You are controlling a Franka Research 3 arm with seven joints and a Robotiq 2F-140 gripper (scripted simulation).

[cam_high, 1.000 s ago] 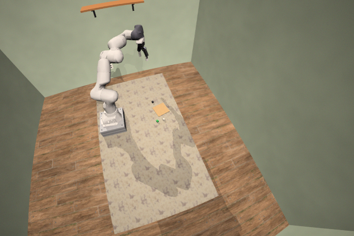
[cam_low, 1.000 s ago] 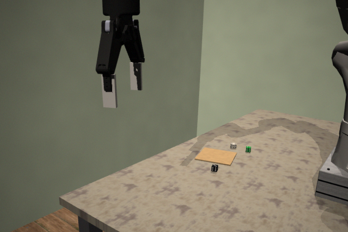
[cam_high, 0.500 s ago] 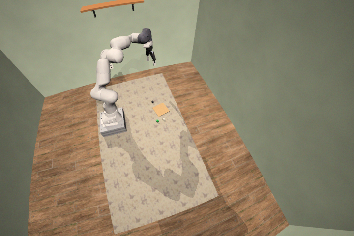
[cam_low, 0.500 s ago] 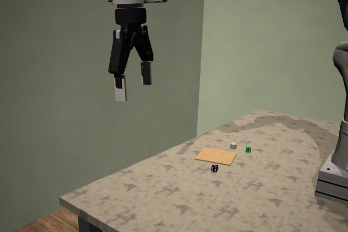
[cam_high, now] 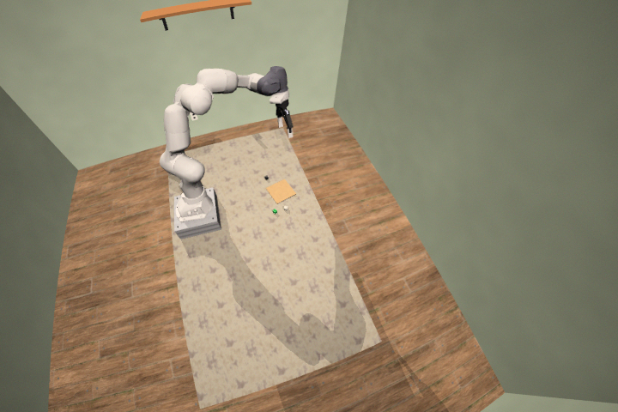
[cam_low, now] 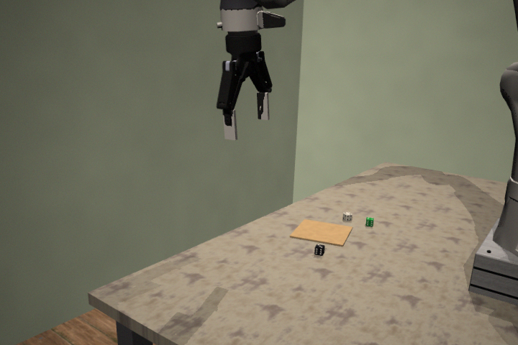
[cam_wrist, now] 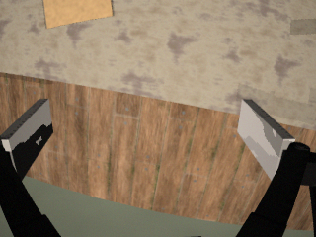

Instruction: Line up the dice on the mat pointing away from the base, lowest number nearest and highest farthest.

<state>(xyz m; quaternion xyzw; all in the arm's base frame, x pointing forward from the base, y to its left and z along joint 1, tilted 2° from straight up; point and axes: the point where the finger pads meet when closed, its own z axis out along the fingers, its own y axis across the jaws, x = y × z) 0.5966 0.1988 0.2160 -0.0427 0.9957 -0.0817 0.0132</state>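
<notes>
Now: hand 190 mm past the green die, 340 mm to the left of it and 290 mm above it. The rest, counted from my hand: tan mat 110 mm behind, 210 mm to the right, 300 mm below; then black die 160 mm behind, 80 mm to the right, 290 mm below; then white die 120 mm behind, 350 mm to the right, 290 mm below.
</notes>
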